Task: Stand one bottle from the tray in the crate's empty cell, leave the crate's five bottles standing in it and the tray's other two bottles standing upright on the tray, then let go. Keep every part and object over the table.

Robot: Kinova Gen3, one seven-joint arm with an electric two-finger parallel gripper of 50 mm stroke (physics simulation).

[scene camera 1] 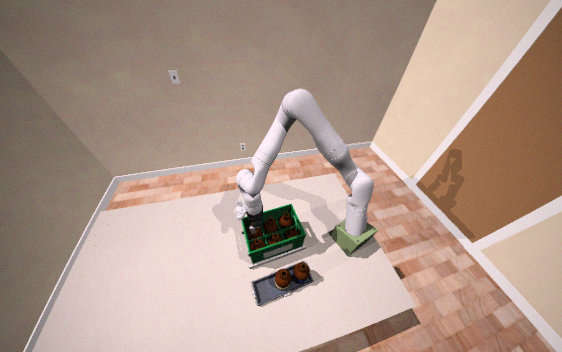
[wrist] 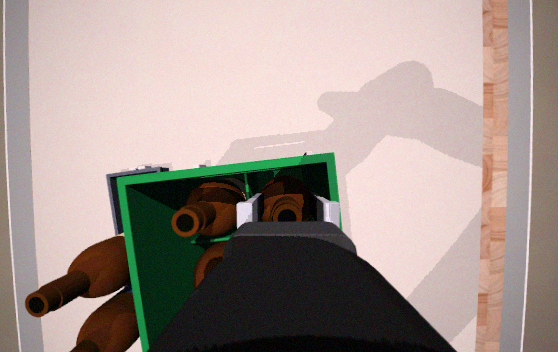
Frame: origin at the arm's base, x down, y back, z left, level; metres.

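Seen in the pictures: gripper, fingertip midpoint: [scene camera 1: 252, 227] [wrist: 286, 202]; arm's base, link origin: [scene camera 1: 354, 229].
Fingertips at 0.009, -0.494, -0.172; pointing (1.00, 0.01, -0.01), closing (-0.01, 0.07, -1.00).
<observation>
Offsets run from my fingertips to a thing's top centre, as dx, dy, dz. Level surfaces: height alone.
My gripper [scene camera 1: 254, 227] [wrist: 286, 202] is open, its fingers apart on either side of the neck of a brown bottle @(-0.036, +0.008, +0.001) [wrist: 284, 192], which stands in the crate's back left cell as seen in the scene view. The green crate [scene camera 1: 253, 257] [wrist: 225, 166] also holds other bottles, among them one in the back middle [scene camera 1: 270, 226] and one at the back right [scene camera 1: 286, 220]; the front row shows partly. Two brown bottles, the left one @(-0.033, +0.079, +0.261) [scene camera 1: 283, 279] and the right one @(-0.033, +0.168, +0.261) [scene camera 1: 301, 272], stand upright on the dark tray [scene camera 1: 265, 293] [wrist: 113, 200]. The bases in the crate are hidden.
The tray lies in front of the crate in the scene view. The green robot base [scene camera 1: 354, 241] stands to the right of the crate. The crate's walls and dividers surround the fingers closely. The arm casts a shadow across the pale table top @(dx +0.127) [scene camera 1: 165, 280].
</observation>
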